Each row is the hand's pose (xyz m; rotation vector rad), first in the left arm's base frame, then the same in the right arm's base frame.
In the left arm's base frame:
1: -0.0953 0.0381 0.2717 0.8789 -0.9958 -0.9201
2: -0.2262 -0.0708 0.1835 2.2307 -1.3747 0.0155
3: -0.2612 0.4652 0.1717 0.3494 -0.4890 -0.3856
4: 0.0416 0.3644 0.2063 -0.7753 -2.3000 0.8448
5: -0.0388 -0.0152 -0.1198 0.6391 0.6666 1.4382
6: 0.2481 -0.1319 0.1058 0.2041 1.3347 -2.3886
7: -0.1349 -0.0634 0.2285 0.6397 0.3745 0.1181
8: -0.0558 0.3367 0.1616 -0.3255 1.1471 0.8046
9: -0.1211 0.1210 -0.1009 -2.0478 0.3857 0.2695
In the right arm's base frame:
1: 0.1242 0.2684 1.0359 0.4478 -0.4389 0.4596
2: 0.1965 0.1047 1.1048 1.8271 0.2519 0.6551
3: -0.2789 0.1119 0.8546 -0.2839 -0.1568 0.9559
4: -0.0864 0.3488 0.7554 -0.5455 1.9782 -2.3536
5: 0.3151 0.0398 0.7702 -0.4551 1.8840 1.8841
6: 0.4554 0.3936 0.8146 -0.8382 0.1445 -1.6472
7: 0.2108 0.2025 1.0793 -0.5252 0.8903 0.9865
8: -0.0855 0.2453 0.7945 -1.8241 1.4053 1.3232
9: 0.1594 0.0029 0.7627 2.7167 0.7925 -1.1047

